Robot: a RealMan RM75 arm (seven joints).
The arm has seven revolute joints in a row. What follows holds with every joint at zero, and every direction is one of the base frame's.
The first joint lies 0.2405 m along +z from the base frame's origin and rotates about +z.
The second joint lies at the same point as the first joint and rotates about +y.
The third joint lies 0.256 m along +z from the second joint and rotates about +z.
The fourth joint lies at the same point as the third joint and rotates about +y.
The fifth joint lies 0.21 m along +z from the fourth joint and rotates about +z.
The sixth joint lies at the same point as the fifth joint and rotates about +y.
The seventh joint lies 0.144 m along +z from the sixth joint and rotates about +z.
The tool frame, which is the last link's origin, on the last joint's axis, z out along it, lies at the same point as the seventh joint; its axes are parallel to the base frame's.
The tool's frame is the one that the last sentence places.
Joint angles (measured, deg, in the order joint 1, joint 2, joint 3, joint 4, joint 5, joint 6, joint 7), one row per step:
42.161, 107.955, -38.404, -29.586, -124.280, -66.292, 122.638
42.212, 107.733, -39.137, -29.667, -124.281, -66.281, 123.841
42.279, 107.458, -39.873, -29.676, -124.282, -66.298, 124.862
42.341, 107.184, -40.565, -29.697, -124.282, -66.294, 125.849
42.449, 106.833, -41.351, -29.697, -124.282, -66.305, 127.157
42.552, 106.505, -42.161, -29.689, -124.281, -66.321, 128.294
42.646, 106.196, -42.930, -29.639, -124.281, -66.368, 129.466
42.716, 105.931, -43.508, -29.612, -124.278, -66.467, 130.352
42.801, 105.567, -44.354, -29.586, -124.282, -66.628, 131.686
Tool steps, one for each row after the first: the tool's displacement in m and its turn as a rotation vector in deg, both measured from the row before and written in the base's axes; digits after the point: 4 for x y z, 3 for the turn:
-0.0003, 0.0004, 0.0007, -0.325, 0.011, -0.668
-0.0001, 0.0004, 0.0008, -0.353, -0.095, -0.542
-0.0001, 0.0004, 0.0010, -0.290, -0.105, -0.537
-0.0002, 0.0007, 0.0014, -0.323, -0.033, -0.746
-0.0002, 0.0005, 0.0011, -0.356, -0.128, -0.614
-0.0001, 0.0003, 0.0008, -0.384, -0.046, -0.692
-0.0001, 0.0002, 0.0009, -0.308, -0.037, -0.508
-0.0001, 0.0001, 0.0011, -0.467, -0.032, -0.792

